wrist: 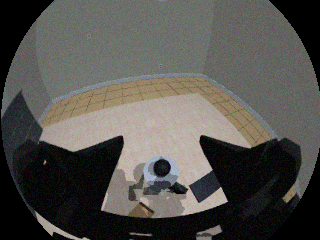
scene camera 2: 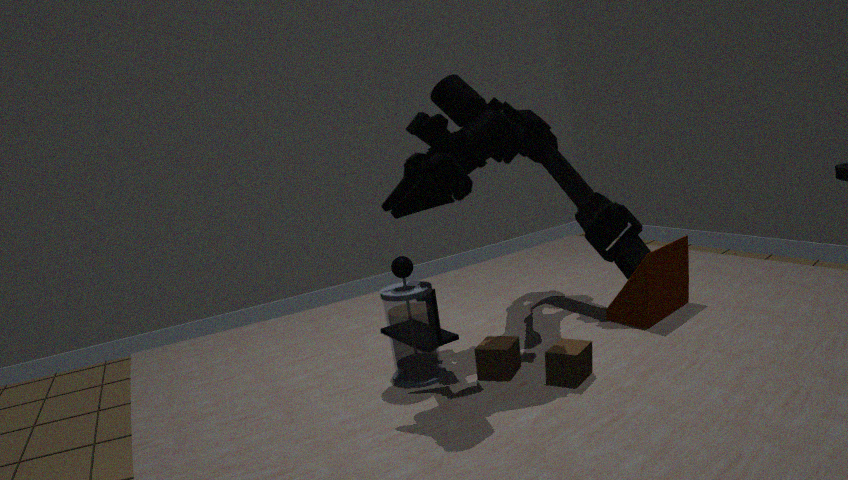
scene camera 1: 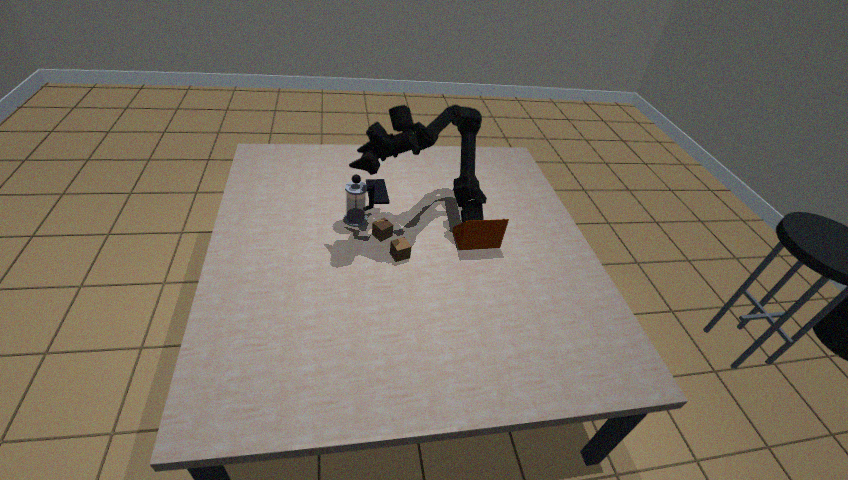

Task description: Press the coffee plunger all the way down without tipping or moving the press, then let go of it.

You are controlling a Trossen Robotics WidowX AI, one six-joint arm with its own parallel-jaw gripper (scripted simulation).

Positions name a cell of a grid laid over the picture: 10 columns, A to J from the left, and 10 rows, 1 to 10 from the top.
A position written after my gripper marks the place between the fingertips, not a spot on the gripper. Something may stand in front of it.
Observation:
My gripper (scene camera 2: E5) is open and holds nothing. I also see a glass coffee press (scene camera 2: E7).
The glass coffee press also shows in the wrist view (wrist: F8) and in scene camera 1 (scene camera 1: E4). My gripper also shows in the wrist view (wrist: F6) and in scene camera 1 (scene camera 1: E4).

